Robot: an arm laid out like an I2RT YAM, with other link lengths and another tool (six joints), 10 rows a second.
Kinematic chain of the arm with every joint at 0, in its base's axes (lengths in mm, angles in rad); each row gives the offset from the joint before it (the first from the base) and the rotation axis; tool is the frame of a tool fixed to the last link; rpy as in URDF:
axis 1: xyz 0 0 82.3 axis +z
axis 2: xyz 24.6 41.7 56 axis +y
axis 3: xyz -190.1 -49.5 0 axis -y
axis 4: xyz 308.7 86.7 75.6 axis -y
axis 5: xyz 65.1 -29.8 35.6 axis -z
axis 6: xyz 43.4 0 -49.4 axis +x
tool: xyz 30 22 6 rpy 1.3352 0.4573 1.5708
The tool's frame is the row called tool.
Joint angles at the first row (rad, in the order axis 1, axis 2, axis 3, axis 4, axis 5, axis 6):
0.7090, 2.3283, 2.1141, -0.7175, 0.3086, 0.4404
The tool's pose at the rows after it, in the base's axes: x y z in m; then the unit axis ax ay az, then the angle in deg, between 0 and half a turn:
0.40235 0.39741 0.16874 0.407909 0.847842 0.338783 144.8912
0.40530 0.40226 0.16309 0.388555 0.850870 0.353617 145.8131
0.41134 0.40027 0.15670 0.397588 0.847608 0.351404 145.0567
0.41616 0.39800 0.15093 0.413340 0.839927 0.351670 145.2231
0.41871 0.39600 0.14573 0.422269 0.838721 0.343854 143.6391
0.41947 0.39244 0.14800 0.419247 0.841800 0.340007 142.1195
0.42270 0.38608 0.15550 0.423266 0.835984 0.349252 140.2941
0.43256 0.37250 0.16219 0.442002 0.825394 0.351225 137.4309
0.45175 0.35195 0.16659 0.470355 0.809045 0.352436 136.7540
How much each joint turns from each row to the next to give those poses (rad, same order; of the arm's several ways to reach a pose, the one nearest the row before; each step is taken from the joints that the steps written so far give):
-0.0117, 0.0417, 0.0463, 0.0019, -0.0358, -0.0186
-0.0024, 0.0209, 0.0070, 0.0390, -0.0359, -0.0348
-0.0075, 0.0213, 0.0098, 0.0129, 0.0128, 0.0089
-0.0078, 0.0156, 0.0042, 0.0082, -0.0003, 0.0278
-0.0008, 0.0089, -0.0031, 0.0081, 0.0340, 0.0090
-0.0031, -0.0184, -0.0209, 0.0098, 0.0231, -0.0171
-0.0102, -0.0413, -0.0452, 0.0373, 0.0161, -0.0068
-0.0247, -0.0324, -0.0345, 0.0309, 0.0353, 0.0051
-0.0496, 0.0019, 0.0123, 0.0017, -0.0089, 0.0186

